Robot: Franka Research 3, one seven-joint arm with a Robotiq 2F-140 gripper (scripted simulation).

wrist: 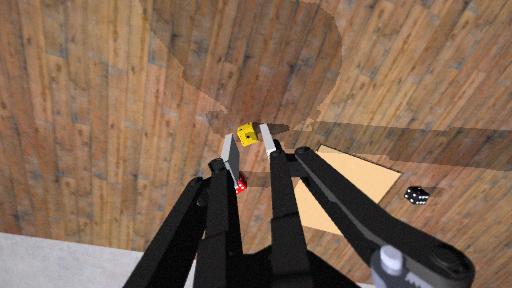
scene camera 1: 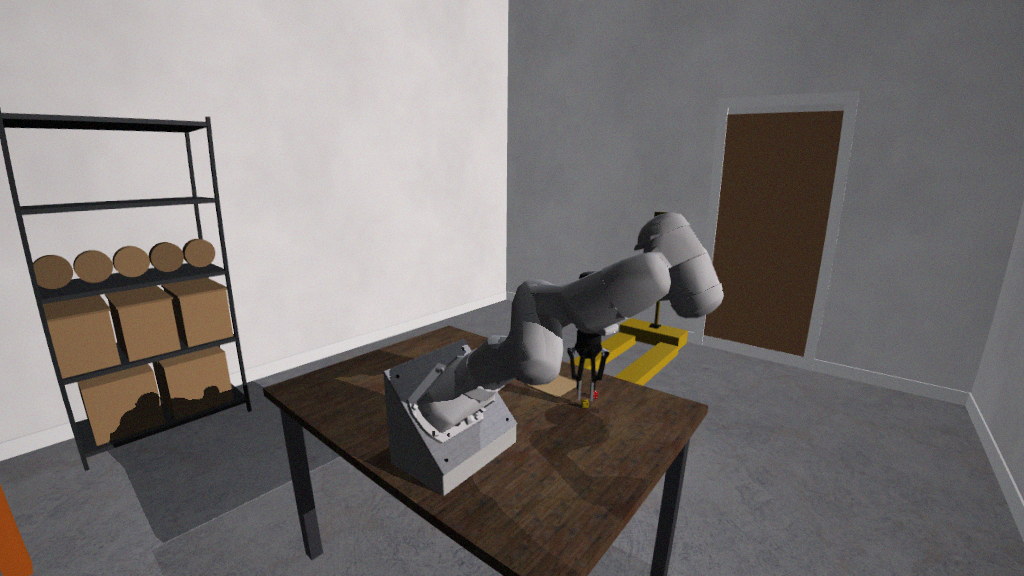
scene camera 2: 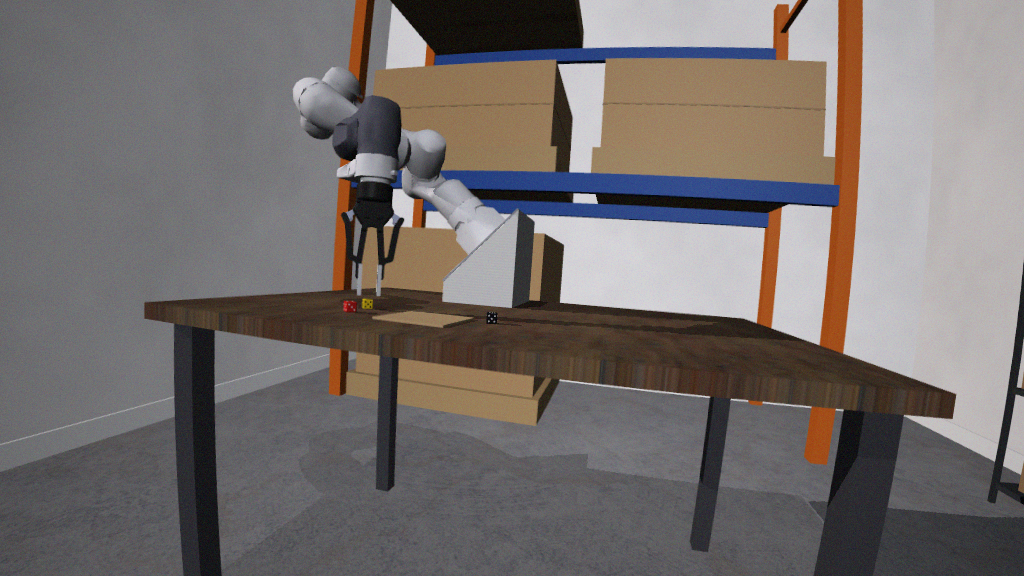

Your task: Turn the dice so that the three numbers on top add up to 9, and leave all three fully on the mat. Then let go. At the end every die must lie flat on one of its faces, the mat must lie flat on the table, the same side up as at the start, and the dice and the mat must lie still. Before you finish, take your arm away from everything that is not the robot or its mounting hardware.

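Observation:
Scene camera 2 gives me both my gripper (scene camera 2: 368,295) and a mat (scene camera 2: 412,317). In the wrist view I find the mat (wrist: 374,180) again, and my gripper (wrist: 249,139) is there with it. Scene camera 1 lets me see my gripper (scene camera 1: 585,398) too.

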